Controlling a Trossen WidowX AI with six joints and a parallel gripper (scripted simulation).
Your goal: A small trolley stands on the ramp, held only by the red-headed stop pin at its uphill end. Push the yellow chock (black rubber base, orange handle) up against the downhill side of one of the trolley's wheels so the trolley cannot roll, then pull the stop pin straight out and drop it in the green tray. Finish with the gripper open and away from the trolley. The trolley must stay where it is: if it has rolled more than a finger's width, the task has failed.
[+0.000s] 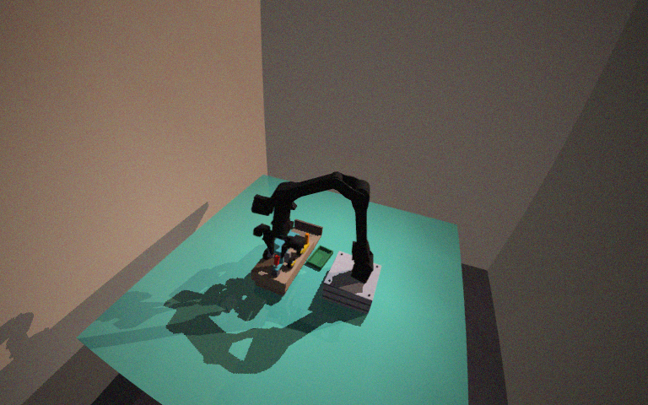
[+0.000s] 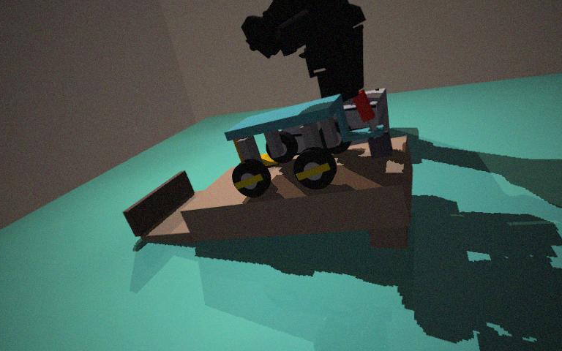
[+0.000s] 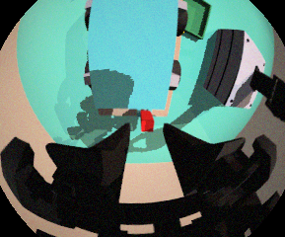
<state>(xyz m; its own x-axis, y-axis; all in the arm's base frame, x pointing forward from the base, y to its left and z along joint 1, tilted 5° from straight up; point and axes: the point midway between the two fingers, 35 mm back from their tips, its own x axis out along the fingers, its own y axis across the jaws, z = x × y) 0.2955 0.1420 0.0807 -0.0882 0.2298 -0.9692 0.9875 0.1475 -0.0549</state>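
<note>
Now: gripper tip 4 cm above the red-headed stop pin and 1 cm to the right of it. Also, from my gripper tip: brown ramp (12 cm below, 9 cm to the right, 3 cm ahead); yellow chock (18 cm to the right, 8 cm below, 1 cm behind); blue trolley (8 cm to the right, 5 cm below, 3 cm ahead).
</note>
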